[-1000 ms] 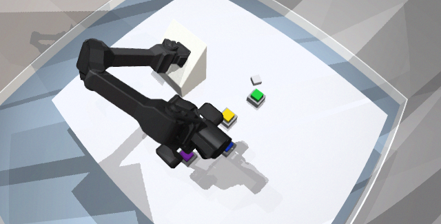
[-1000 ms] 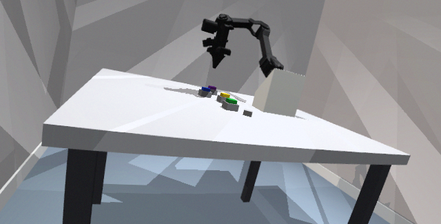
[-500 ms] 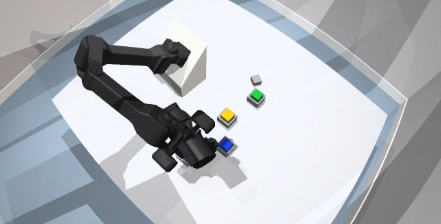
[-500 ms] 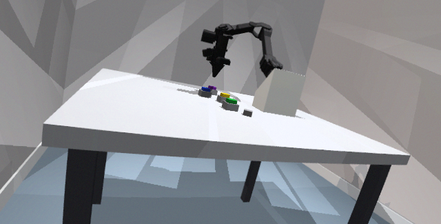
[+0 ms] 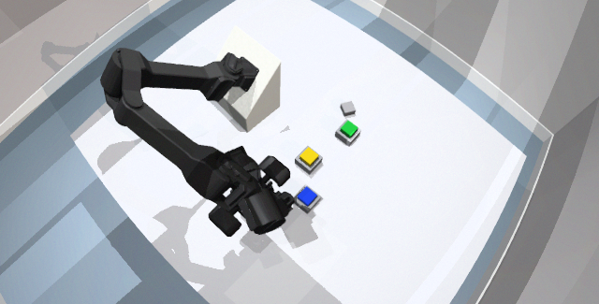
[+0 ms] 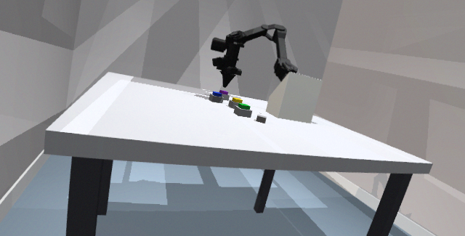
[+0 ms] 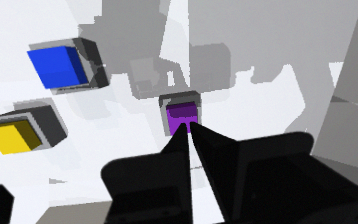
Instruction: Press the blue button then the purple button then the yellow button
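The purple button lies 20 mm below my gripper tip. The rest, counted from my gripper tip: green button 10 mm ahead, 320 mm to the left, 20 mm below; then blue button 60 mm ahead, 110 mm to the left, 20 mm below; then yellow button 10 mm behind, 190 mm to the left, 20 mm below.
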